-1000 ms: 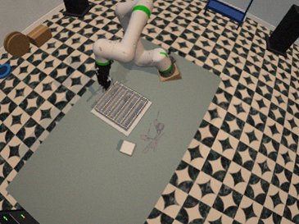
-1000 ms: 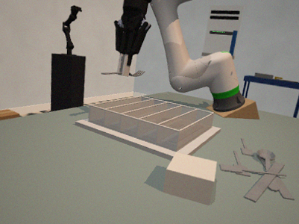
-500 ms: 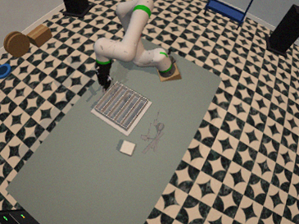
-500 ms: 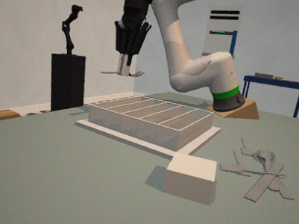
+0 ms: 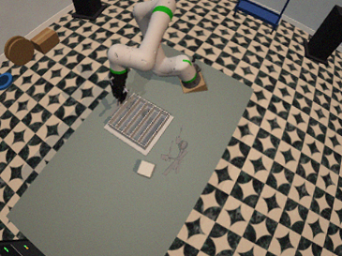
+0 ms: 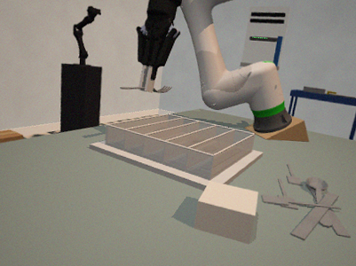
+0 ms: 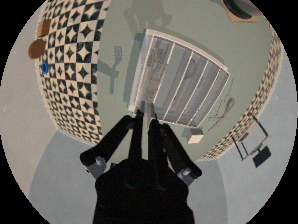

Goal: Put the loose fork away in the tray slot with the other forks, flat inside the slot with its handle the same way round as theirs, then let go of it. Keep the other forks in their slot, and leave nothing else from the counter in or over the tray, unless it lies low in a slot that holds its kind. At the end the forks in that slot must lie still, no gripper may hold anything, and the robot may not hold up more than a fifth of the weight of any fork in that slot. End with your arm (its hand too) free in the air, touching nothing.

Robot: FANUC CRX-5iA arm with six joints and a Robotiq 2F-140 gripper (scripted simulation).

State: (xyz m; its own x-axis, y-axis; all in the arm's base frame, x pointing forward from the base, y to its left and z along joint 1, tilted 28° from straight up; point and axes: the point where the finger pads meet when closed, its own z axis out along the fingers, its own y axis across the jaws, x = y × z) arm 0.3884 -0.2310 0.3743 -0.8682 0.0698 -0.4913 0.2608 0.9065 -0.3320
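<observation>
The slotted tray lies 13 cm below my hand, 12 cm to the left of it and 1 cm ahead of it. Round my hand: cream block 30 cm ahead, 27 cm to the left, 16 cm below.
</observation>
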